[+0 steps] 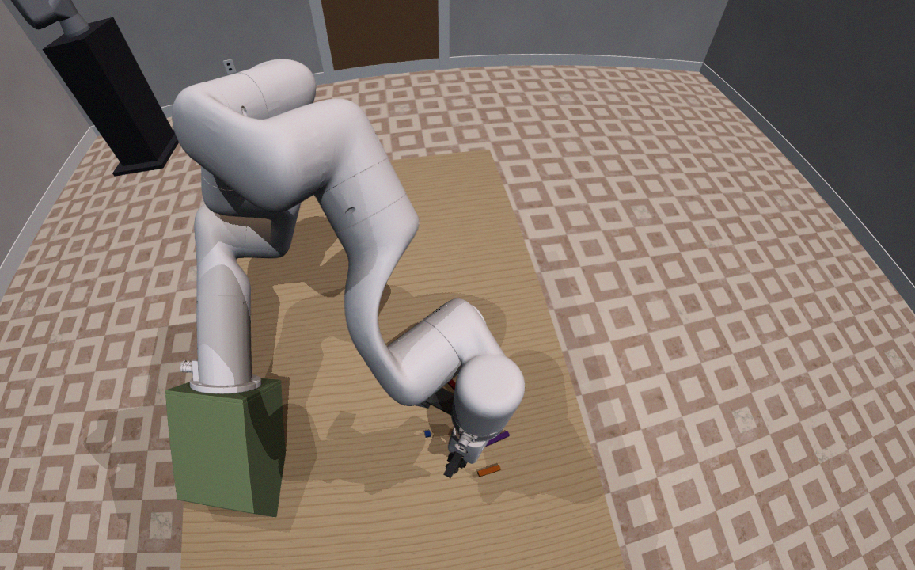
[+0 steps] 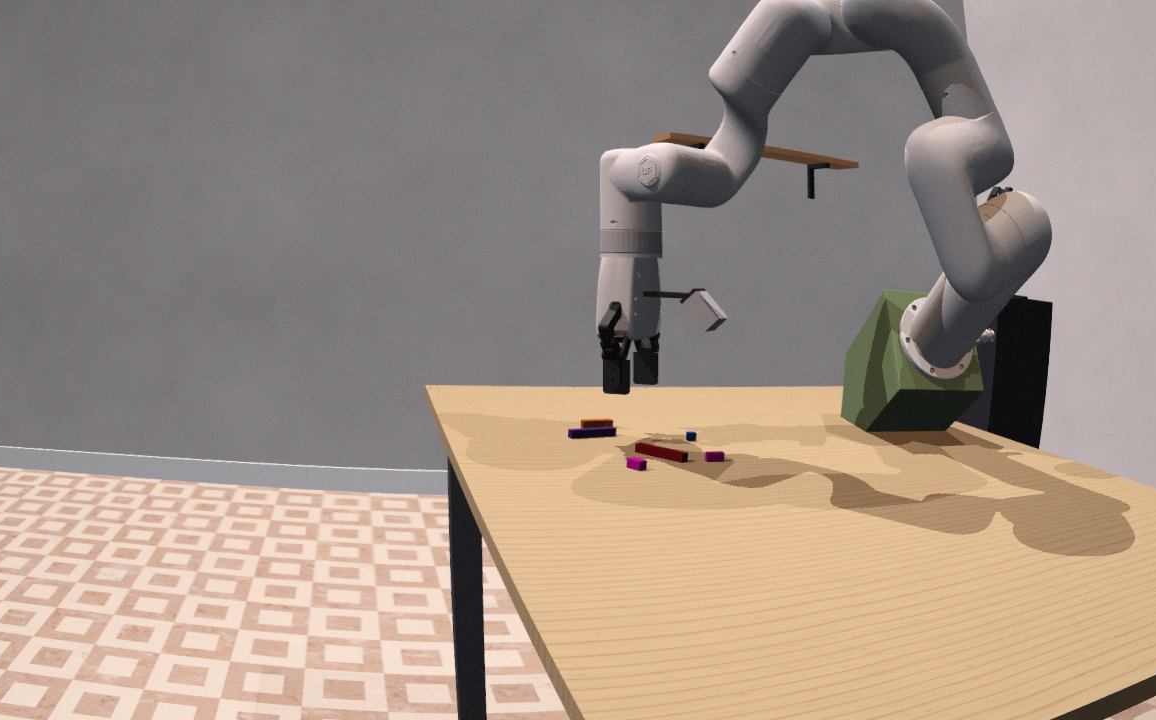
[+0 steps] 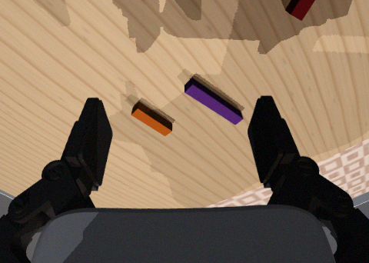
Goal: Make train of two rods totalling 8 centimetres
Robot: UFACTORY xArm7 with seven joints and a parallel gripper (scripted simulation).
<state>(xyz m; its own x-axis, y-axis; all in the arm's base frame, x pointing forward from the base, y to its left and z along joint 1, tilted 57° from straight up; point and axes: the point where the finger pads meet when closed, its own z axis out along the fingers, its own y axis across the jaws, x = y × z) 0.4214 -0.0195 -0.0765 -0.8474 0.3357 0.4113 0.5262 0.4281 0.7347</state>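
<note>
Now: the magenta rod 14 cm to the left of my hand, 7 cm behind it and 6 cm below it. Round my hand: small blue rod 7 cm behind, 6 cm below, 3 cm to the left; then purple rod 6 cm below, 5 cm ahead, 1 cm to the left; then orange rod 6 cm below, 5 cm to the right, 3 cm ahead.
</note>
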